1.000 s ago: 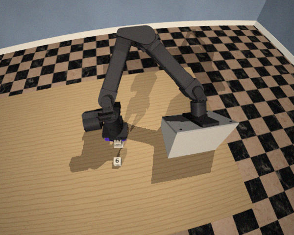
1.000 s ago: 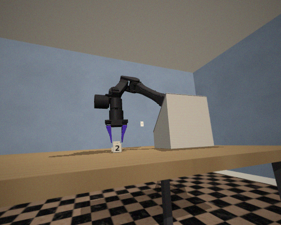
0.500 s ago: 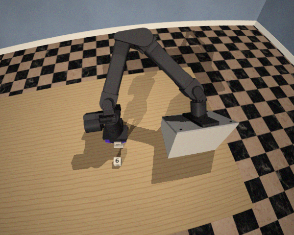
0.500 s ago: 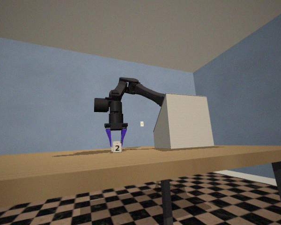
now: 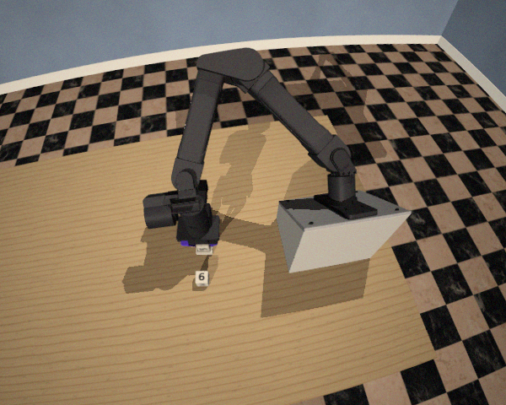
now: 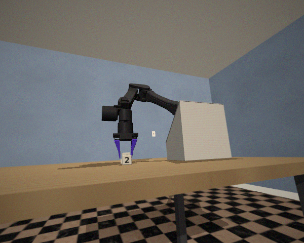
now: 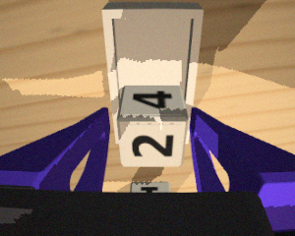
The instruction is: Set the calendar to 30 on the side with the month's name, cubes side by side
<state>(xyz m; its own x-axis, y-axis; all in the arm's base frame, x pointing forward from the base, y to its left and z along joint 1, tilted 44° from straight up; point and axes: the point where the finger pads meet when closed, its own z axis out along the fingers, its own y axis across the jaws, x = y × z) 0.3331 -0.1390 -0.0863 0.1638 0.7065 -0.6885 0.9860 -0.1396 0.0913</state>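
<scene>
Right now my hand is 2 cm to the left of the white tray and 2 cm above it.
</scene>
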